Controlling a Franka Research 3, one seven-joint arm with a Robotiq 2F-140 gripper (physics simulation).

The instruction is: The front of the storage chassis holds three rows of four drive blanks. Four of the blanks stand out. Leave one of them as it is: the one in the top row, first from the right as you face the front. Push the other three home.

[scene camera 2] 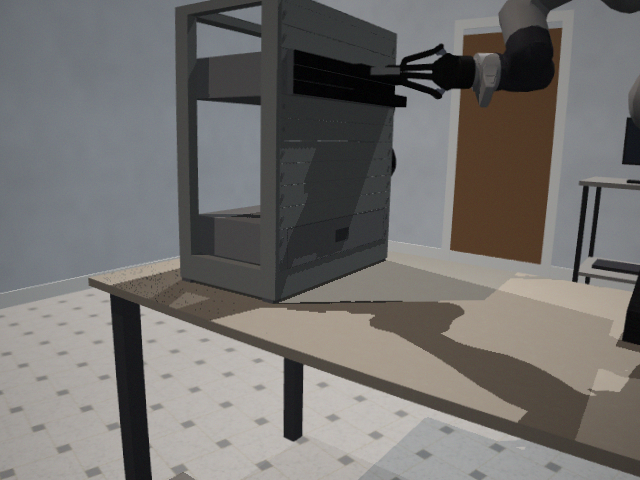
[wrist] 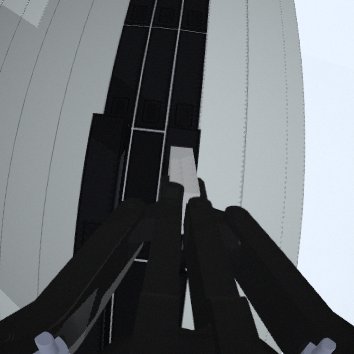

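The storage chassis [scene camera 2: 336,191] [wrist: 270,125] stands upright, with black drive blanks in three rows; they run lengthwise in the wrist view, top row at right. My gripper [scene camera 2: 385,70] [wrist: 179,163] is shut and empty, its tips over the top-row blank second from the right [wrist: 184,138]. That blank looks slightly proud or nearly flush; contact is unclear. The bottom-row blank second from the right [wrist: 100,170] stands out clearly. A black blank end [scene camera 2: 401,101] juts out low at the far right in the scene view. My fingers hide the top-row first-from-right blank and much of that column.
The chassis stands on a wooden table [scene camera 2: 330,330]. The arm reaches in from the right at the height of the blanks. A door [scene camera 2: 504,144] and a side stand [scene camera 2: 604,182] are in the background.
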